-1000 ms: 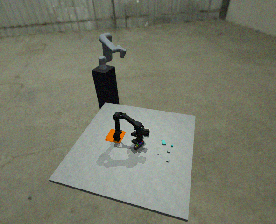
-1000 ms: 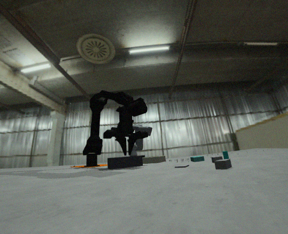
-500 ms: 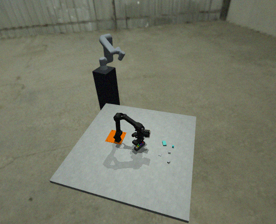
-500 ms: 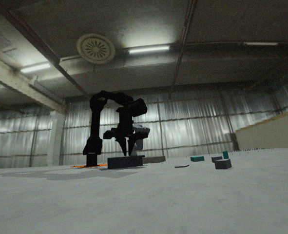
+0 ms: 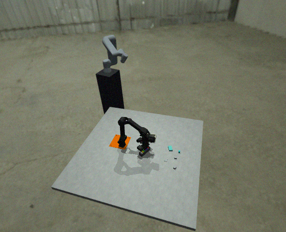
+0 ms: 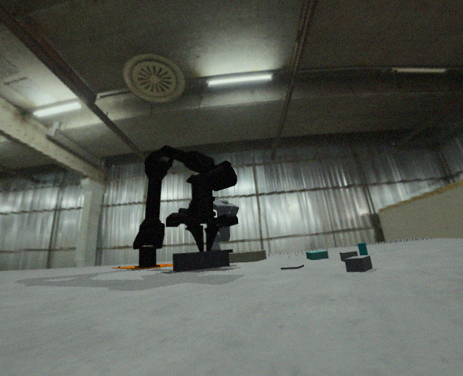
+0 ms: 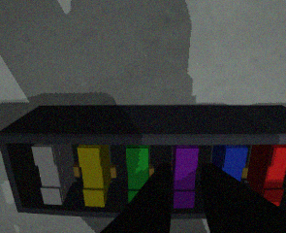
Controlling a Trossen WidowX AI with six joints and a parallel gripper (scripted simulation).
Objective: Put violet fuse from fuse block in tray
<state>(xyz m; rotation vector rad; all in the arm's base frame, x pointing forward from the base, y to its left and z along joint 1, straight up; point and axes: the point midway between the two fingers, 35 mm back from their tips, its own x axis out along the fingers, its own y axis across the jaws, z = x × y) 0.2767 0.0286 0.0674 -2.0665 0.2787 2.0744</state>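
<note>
My gripper tip is now 10 mm short of the blue fuse, 20 mm to the right of it and 10 mm above it. The rest, counted from my gripper tip: green fuse: 20 mm to the right, 10 mm below; beige tray: 40 mm behind, 200 mm to the left, 30 mm below; violet fuse: 10 mm below.
</note>
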